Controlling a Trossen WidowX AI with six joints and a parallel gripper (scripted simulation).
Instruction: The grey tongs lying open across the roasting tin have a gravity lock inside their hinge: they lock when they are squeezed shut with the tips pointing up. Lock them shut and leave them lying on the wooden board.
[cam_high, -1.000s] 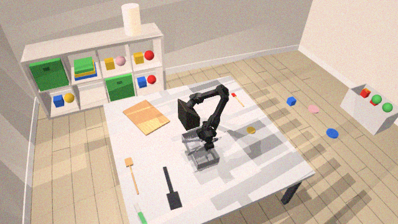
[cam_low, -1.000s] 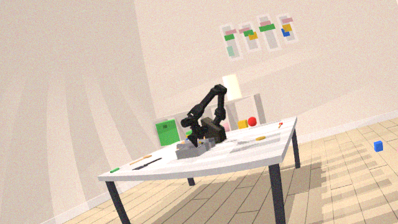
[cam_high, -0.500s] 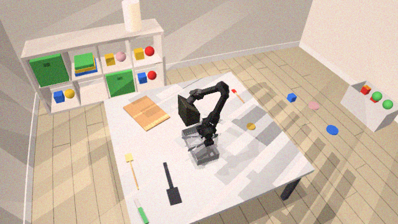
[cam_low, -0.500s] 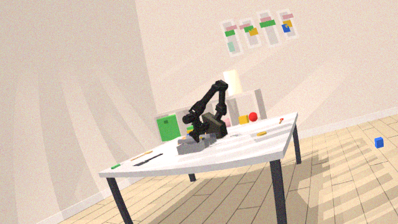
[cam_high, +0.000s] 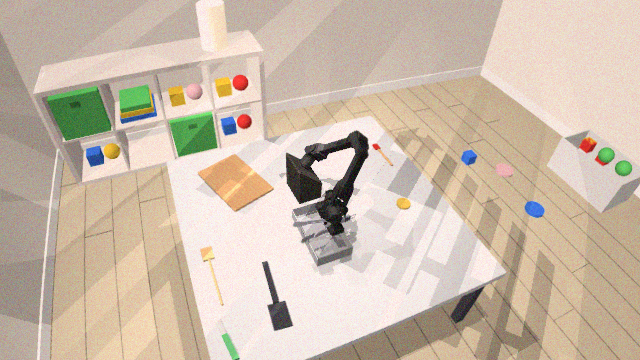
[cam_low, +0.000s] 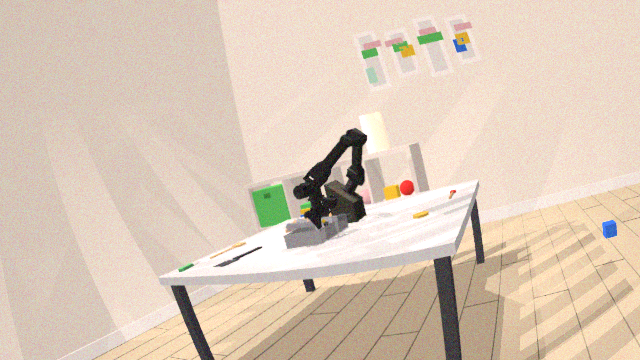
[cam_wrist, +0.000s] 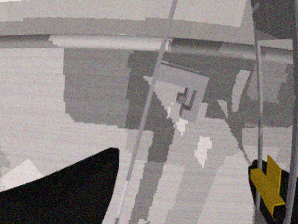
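My gripper tip is now 30 mm to the left of the grey roasting tin. From my gripper tip the other things lie so: yellow disc: 430 mm to the left, 80 mm behind, 20 mm below; then yellow hinge piece: 40 mm above, 20 mm to the left, 20 mm ahead; then black spatula: 310 mm to the right, 260 mm ahead, 30 mm below.
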